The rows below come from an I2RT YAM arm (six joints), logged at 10 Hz.
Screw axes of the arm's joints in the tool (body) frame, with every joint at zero. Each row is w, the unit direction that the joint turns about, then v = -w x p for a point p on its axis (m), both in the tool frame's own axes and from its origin. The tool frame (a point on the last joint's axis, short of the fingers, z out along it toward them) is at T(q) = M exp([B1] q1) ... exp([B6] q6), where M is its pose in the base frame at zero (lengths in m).
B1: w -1 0 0 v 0.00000 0.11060 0.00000
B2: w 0 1 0 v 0.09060 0.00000 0.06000
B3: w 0 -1 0 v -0.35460 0.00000 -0.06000
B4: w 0 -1 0 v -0.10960 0.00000 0.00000
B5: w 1 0 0 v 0.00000 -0.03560 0.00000
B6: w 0 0 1 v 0.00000 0.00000 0.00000
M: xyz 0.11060 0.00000 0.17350 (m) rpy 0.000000 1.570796 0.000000 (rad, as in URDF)
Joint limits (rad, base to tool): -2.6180..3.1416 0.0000..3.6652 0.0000..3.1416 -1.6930..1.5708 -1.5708..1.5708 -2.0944..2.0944
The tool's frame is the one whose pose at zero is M.
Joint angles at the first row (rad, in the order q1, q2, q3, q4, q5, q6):
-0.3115, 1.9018, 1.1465, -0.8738, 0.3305, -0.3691
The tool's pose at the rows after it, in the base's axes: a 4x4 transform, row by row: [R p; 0 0 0 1], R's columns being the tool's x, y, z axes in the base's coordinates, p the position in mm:
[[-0.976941 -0.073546 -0.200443 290.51], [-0.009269 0.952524 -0.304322 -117.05], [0.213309 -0.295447 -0.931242 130.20], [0 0 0 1]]
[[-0.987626 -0.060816 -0.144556 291.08], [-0.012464 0.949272 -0.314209 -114.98], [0.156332 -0.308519 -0.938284 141.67], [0 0 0 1]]
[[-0.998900 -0.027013 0.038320 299.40], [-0.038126 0.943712 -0.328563 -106.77], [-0.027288 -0.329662 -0.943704 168.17], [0 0 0 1]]
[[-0.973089 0.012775 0.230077 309.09], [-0.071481 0.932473 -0.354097 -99.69], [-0.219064 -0.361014 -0.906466 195.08], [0 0 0 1]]
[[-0.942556 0.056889 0.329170 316.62], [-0.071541 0.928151 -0.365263 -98.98], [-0.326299 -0.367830 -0.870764 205.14], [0 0 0 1]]
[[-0.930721 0.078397 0.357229 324.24], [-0.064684 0.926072 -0.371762 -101.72], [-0.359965 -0.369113 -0.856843 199.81], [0 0 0 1]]
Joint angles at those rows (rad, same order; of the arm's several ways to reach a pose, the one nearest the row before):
-0.3428, 1.8972, 1.1316, -0.8978, 0.3618, -0.3687
-0.3370, 1.8530, 1.1259, -0.8783, 0.3515, -0.3687
-0.3088, 1.7603, 1.1221, -0.7891, 0.3061, -0.3645
-0.2817, 1.6810, 1.1232, -0.6743, 0.2798, -0.3607
-0.2748, 1.6604, 1.1244, -0.5892, 0.2653, -0.3431
-0.2768, 1.6863, 1.1244, -0.5297, 0.2630, -0.3340

